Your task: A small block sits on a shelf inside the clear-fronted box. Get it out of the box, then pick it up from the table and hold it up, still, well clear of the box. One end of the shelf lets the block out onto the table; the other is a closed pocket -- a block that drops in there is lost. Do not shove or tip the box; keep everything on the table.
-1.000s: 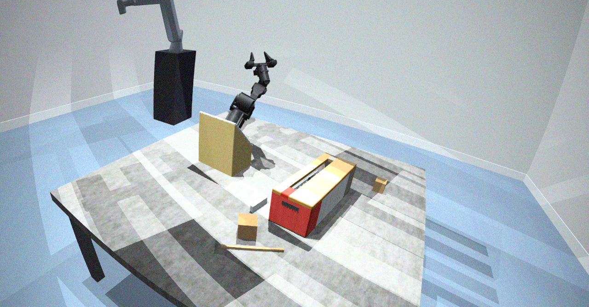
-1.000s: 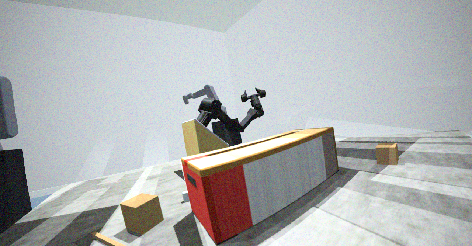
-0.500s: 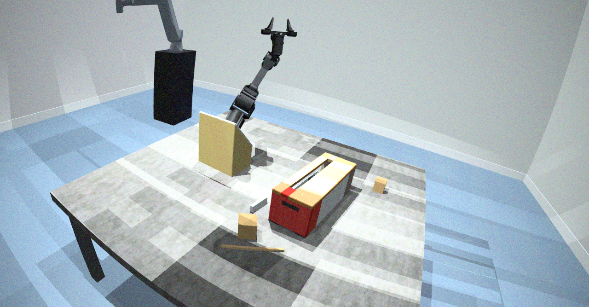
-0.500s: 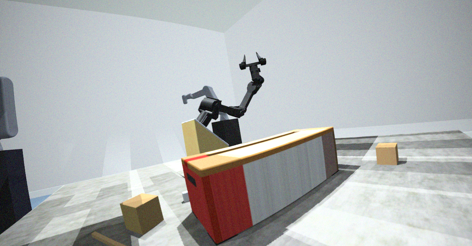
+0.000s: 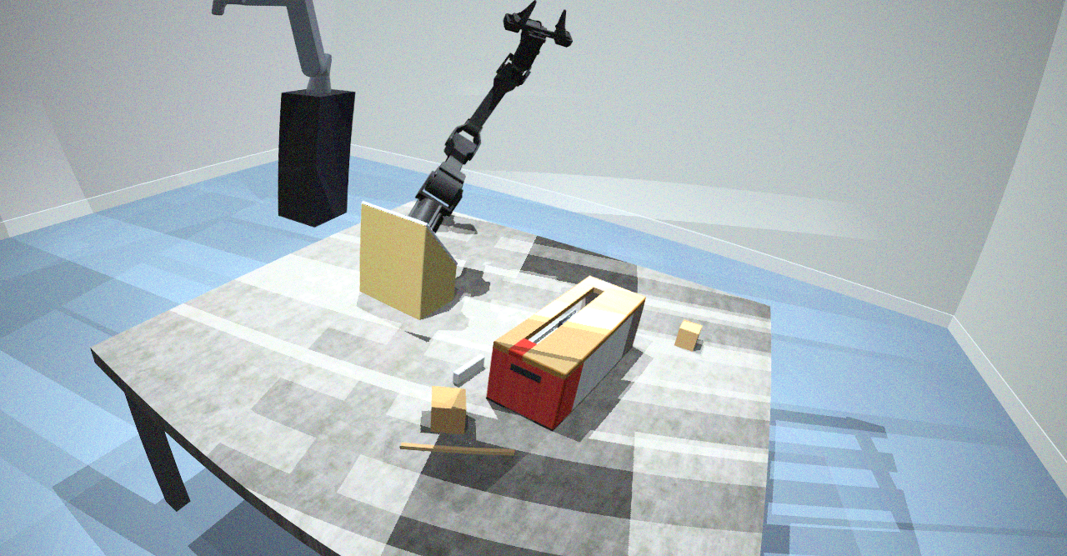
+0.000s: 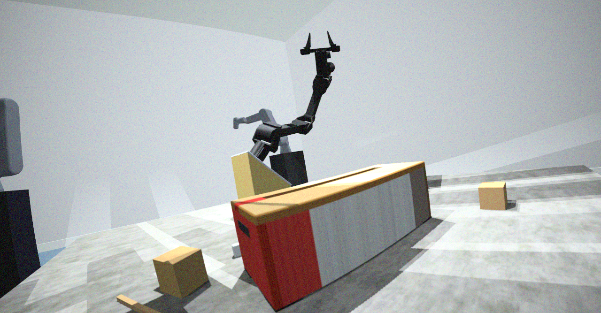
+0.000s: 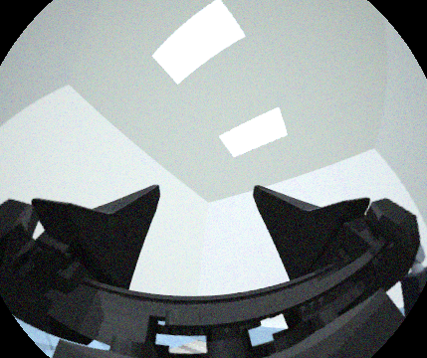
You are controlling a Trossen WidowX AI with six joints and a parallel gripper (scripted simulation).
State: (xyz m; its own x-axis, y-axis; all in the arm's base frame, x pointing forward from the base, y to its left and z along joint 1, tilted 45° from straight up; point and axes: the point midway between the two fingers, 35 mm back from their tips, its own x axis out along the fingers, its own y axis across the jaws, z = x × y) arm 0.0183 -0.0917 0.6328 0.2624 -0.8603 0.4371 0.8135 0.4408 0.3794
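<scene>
My gripper tip is 680 mm above the long box, 410 mm to the left of it and 250 mm short of it. Round my gripper tip: tan cube (710 mm below, 690 mm to the right, 150 mm ahead); then thin wooden stick (750 mm to the right, 740 mm below, 200 mm ahead); then dark bluish block (650 mm below, 390 mm to the right, 270 mm ahead).
</scene>
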